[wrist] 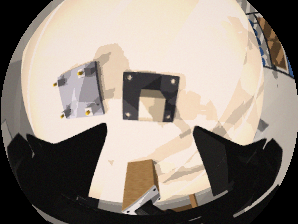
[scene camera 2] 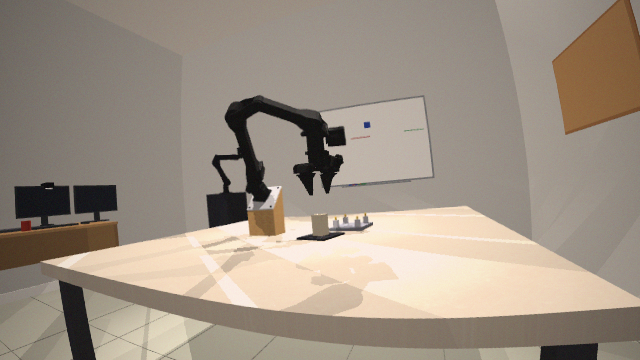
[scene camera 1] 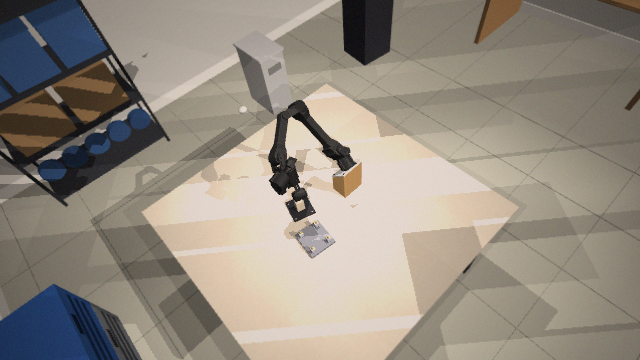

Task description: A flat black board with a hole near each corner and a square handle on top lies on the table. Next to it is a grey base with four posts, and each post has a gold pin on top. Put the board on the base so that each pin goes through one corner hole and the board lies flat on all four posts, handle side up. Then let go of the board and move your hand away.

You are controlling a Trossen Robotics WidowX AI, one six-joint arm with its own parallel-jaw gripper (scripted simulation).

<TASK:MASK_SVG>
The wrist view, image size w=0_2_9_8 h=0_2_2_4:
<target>my gripper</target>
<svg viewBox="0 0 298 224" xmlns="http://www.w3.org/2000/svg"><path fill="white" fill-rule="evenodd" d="M7 148L9 165L25 197L36 208L65 224L250 224L269 204L279 185L275 185L259 204L237 217L233 216L253 204L273 186L281 169L282 148L274 139L271 139L266 147L266 139L241 145L194 125L194 143L204 163L213 196L225 192L226 189L229 192L209 201L208 204L185 209L184 212L140 216L97 209L77 200L77 197L88 201L90 184L108 135L104 121L96 127L89 128L88 131L56 144L49 141L47 143L29 133L25 140L20 133L16 133Z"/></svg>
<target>flat black board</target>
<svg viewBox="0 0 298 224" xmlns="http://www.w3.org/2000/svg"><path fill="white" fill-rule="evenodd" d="M124 71L122 73L122 120L173 123L180 76L166 75L166 73Z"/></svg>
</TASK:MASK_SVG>
